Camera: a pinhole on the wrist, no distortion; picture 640 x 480 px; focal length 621.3 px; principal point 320.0 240.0 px. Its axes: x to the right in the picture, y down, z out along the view. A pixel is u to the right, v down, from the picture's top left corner.
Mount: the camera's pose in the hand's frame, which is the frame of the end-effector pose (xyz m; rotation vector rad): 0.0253 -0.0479 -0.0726 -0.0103 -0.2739 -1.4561
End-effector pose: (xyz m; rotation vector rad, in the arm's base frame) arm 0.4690 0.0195 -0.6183 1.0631 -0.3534 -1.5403
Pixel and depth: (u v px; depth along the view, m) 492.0 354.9 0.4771
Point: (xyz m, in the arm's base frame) 0.0875 -0.1323 -0.4640
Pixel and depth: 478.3 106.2 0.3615
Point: 0.1875 0.0472 -0.4817
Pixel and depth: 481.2 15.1 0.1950
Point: 0.3285 0.0690 -0.5773
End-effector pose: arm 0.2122 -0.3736 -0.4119 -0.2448 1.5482 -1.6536
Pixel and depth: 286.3 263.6 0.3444
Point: 0.4088 -0.5435 -0.3734
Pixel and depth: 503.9 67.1 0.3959
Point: 0.4596 -0.5209 -0.1912
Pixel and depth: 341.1 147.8 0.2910
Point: 0.3814 -0.4790 -0.3295
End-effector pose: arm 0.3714 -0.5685 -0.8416 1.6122 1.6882 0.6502
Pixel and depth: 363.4 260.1 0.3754
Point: 0.5960 -0.6290 -1.0300
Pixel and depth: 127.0 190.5 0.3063
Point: 0.5864 -0.6424 -0.8866
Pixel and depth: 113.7 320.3 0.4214
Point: 0.7232 -0.5957 -0.9107
